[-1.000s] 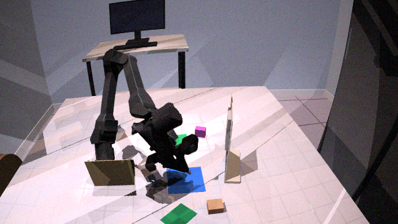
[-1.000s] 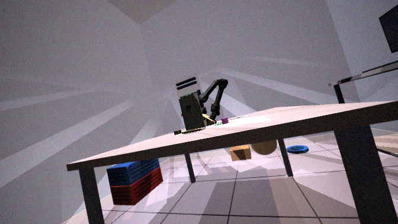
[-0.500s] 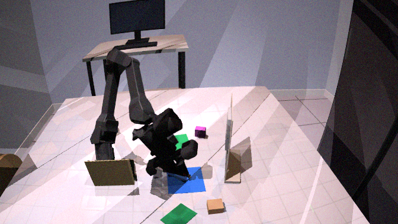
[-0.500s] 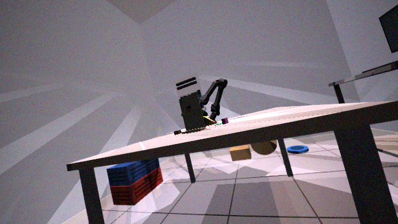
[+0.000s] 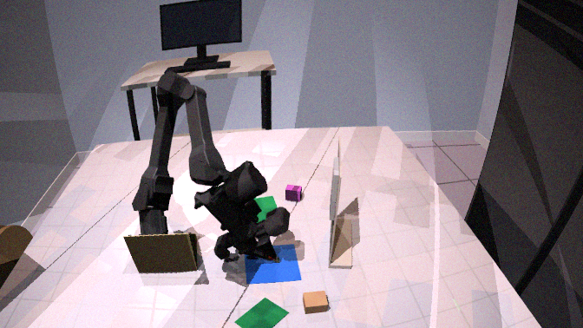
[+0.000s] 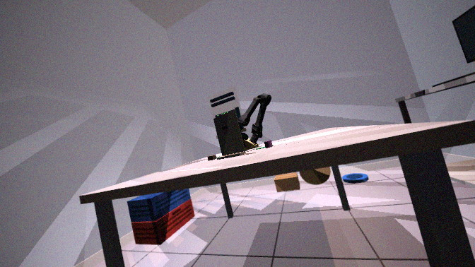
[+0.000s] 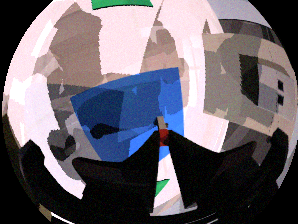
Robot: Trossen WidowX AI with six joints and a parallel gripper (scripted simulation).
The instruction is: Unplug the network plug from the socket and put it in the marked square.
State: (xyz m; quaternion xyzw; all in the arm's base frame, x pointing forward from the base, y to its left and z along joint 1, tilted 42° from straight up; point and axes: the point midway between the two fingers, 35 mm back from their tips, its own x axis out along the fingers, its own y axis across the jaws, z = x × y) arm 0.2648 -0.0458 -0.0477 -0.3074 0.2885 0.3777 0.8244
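The network plug is right at my gripper tip. From my gripper tip the other things lie so: blue square: 20 mm below, 10 mm behind; upright panel: 150 mm ahead, 90 mm above, 30 mm to the left.
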